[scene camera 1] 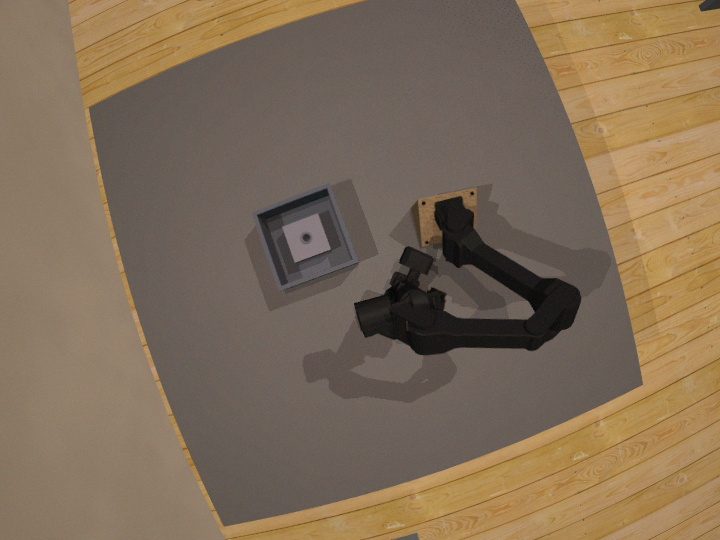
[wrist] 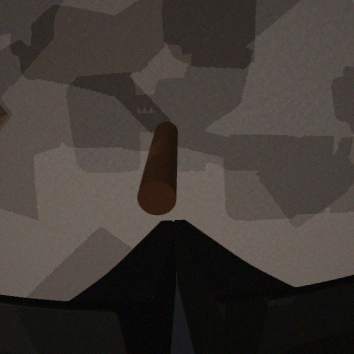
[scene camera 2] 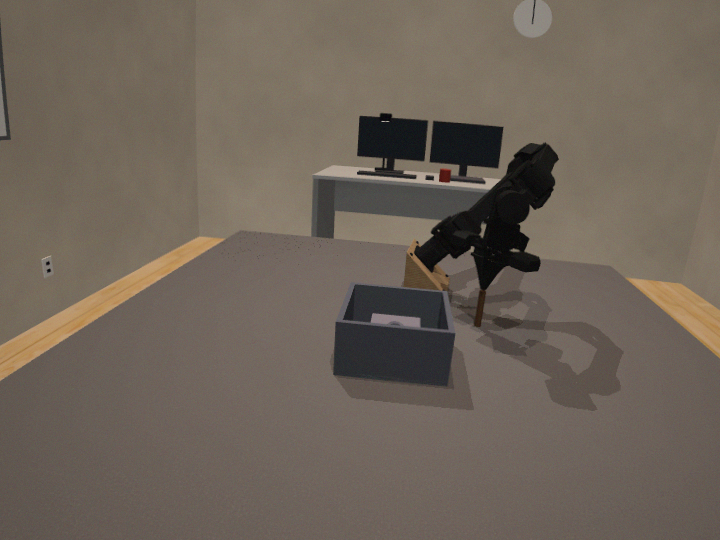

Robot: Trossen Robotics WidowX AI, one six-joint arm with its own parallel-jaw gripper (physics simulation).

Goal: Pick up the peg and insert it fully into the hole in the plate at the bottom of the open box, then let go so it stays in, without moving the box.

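Frame: origin at the arm's base, x back, y up, z left, level; centimetres.
Where they show: gripper, fingertip midpoint: (wrist: 173, 231) (scene camera 2: 483, 289); arm's base, origin of the base link: (scene camera 1: 449, 210) (scene camera 2: 423, 259).
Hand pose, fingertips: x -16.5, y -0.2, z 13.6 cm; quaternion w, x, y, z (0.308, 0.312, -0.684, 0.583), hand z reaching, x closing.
Things, the pixels of their top centre, and the offset from my fingertips. Level surfaces: height alone.
- brown peg, middle of its top: (wrist: 156, 198) (scene camera 2: 482, 291) dx +1.1, dy -0.7, dz +0.1 cm
- open grey-blue box, middle of its top: (scene camera 2: 397, 304) (scene camera 1: 303, 236) dx -16.8, dy +1.1, dz -15.9 cm
- pale plate, middle of its top: (scene camera 2: 395, 323) (scene camera 1: 306, 237) dx -16.8, dy -2.6, dz -15.9 cm
- grey table, its level: dy -8.7 cm
The brown peg (scene camera 2: 479, 308) (wrist: 161, 167) stands upright on the table. In the wrist view its round top is just beyond the fingertips. My gripper (scene camera 2: 483, 288) (wrist: 173, 231) is shut with its fingertips together and nothing between them. In scene camera 2 the tips appear right at the peg's top end; whether they touch it I cannot tell. In scene camera 1 the arm hides the peg and the fingertips. The open grey-blue box (scene camera 1: 269, 255) (scene camera 2: 392, 353) stands apart from the peg. The pale plate (scene camera 1: 315, 251) (scene camera 2: 378, 319) lies at its bottom, with a round hole (scene camera 1: 306, 237) near its middle.
The arm's wooden base block (scene camera 1: 427, 223) (scene camera 2: 419, 276) stands on the grey table (scene camera 1: 261, 139) (scene camera 2: 232, 418), beside the box. The box walls rise around the plate. A desk (scene camera 2: 378, 200) with two monitors and a red mug (scene camera 2: 444, 175) stands in the background.
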